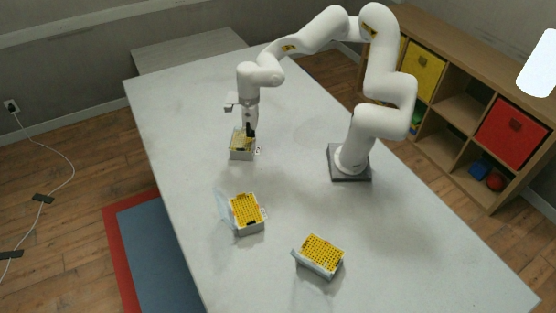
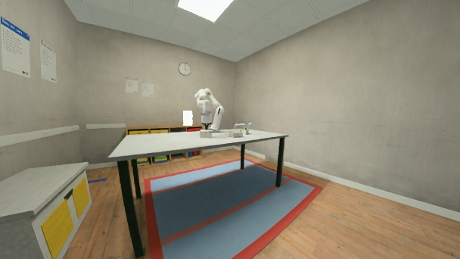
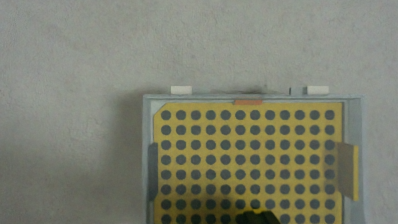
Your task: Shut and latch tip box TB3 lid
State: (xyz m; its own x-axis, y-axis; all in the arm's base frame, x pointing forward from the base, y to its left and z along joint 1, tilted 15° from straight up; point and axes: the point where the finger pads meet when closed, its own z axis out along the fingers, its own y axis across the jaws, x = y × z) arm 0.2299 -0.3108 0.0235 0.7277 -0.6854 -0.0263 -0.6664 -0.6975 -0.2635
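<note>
Right now my hand is 5 cm above the tip box, 2 cm to the left of it and 2 cm short of it. From my hand the other things lie so: label: 9 cm below, 2 cm to the left, 2 cm behind.
</note>
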